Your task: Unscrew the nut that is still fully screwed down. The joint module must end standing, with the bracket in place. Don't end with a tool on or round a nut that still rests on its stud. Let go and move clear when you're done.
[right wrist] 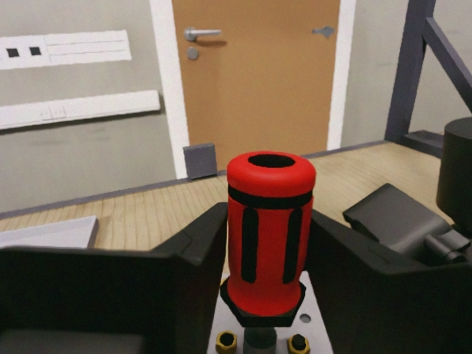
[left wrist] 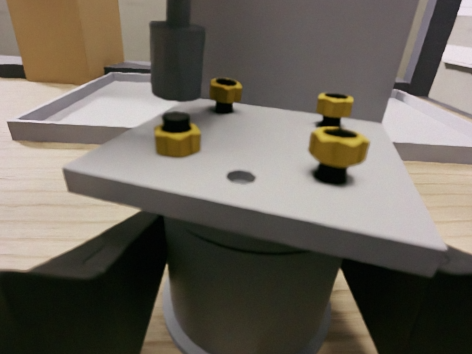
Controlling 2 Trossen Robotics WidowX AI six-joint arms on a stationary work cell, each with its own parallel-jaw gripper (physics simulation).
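Observation:
The grey joint module [left wrist: 250, 295] stands upright, with the bracket's flat plate [left wrist: 200, 172] [right wrist: 318, 337] on top. In the left wrist view, the near-left yellow nut [left wrist: 177, 141] [right wrist: 299, 345] sits down on the plate, its black stud poking through. Three other nuts, near right [left wrist: 339, 147], back left [left wrist: 226, 91] and back right [left wrist: 335, 106], sit raised on their studs. My left gripper [left wrist: 250, 209] is shut on the module below the plate. My right gripper [right wrist: 263, 215] is shut on the red handle [right wrist: 270, 225] of the nut driver; its grey socket [left wrist: 177, 60] [right wrist: 260, 341] hangs above the plate, apart from the nuts.
The bracket's upright grey panel [left wrist: 300, 55] rises behind the nuts. A pale tray [left wrist: 70, 132] lies at the left and another [left wrist: 435, 152] at the right of the left wrist view. A tray [right wrist: 50, 232] also shows in the right wrist view. Dark arm parts [right wrist: 400, 220] are at its right.

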